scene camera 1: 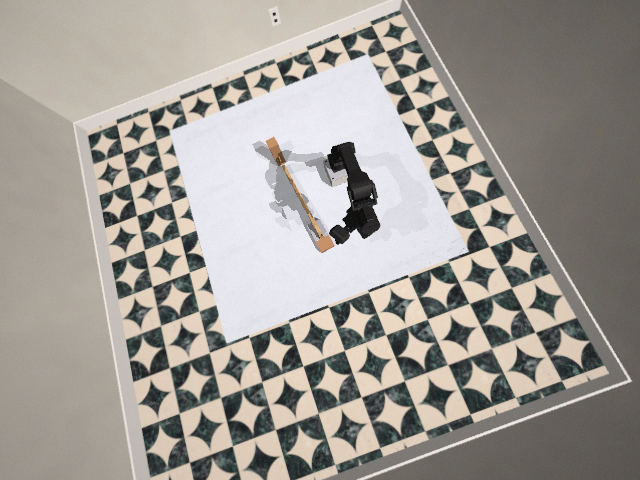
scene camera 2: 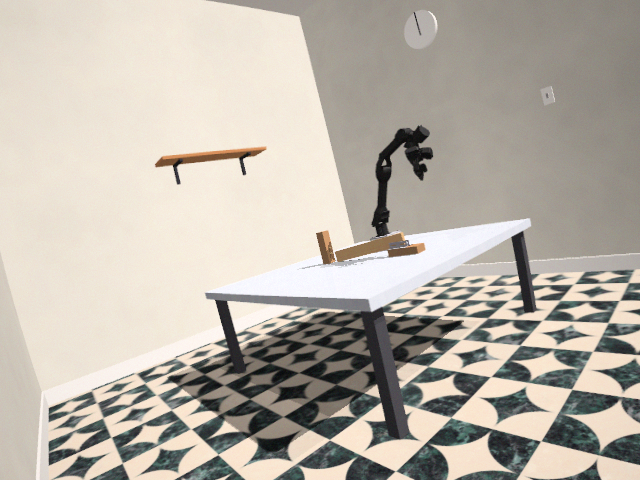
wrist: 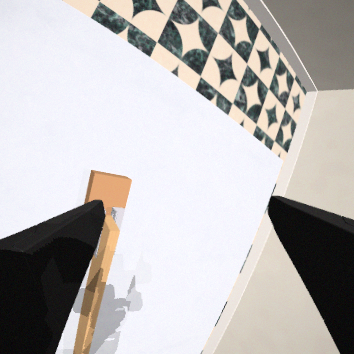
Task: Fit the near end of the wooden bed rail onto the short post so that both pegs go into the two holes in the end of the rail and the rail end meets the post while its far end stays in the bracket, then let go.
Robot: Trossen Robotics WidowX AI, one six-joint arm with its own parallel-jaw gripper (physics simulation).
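Pixels of known places: gripper, fingertip midpoint: (scene camera 2: 419, 175) (wrist: 187, 206); arm's base at its link origin: (scene camera 1: 337, 165) (scene camera 2: 383, 234).
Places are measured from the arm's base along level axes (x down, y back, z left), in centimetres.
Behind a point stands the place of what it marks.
The long, thin wooden rail (scene camera 1: 301, 200) @(y -23.9, x -0.3, z 11.6 cm) (scene camera 2: 367, 248) @(y -24.7, x 2.8, z 10.1 cm) (wrist: 102, 275) @(y -22.1, x -1.4, z 21.2 cm) runs between an upright wooden block (scene camera 1: 272, 146) @(y -28.2, x -9.9, z -16.6 cm) (scene camera 2: 324, 247) @(y -30.1, x -1.3, z -17.1 cm) and a low wooden block (scene camera 1: 324, 244) @(y -20.5, x 4.5, z 36.4 cm) (scene camera 2: 408, 250) @(y -24.1, x 5.9, z 35.2 cm) (wrist: 109, 189) @(y -19.8, x 4.4, z 36.3 cm). One rail end is at the foot of the upright block; the other is beside grey metal parts (scene camera 2: 398, 244) (wrist: 117, 215) at the low block. Pegs, holes and any small end gaps are too small to tell. My gripper (scene camera 1: 338, 235) @(y -12.8, x -26.2, z 42.2 cm) (scene camera 2: 421, 176) @(y -12.8, x -26.2, z 42.2 cm) (wrist: 187, 206) @(y -12.8, x -26.2, z 42.2 cm) is open and empty, high above the table. In the wrist view, its left finger hides part of the rail and low block.
The rail and blocks are on a white table (scene camera 1: 268, 289) @(y -55.8, x 8.0, z 48.0 cm) (scene camera 2: 289, 286) @(y -72.5, x 8.0, z 6.8 cm) (wrist: 190, 150) @(y -37.4, x 8.0, z 51.3 cm). The arm's pale base (scene camera 1: 338, 178) @(y -2.0, x 0.0, z 7.1 cm) stands beside the rail. A wooden wall shelf (scene camera 2: 211, 156) hangs beyond the table. The arm casts shadows across the rail.
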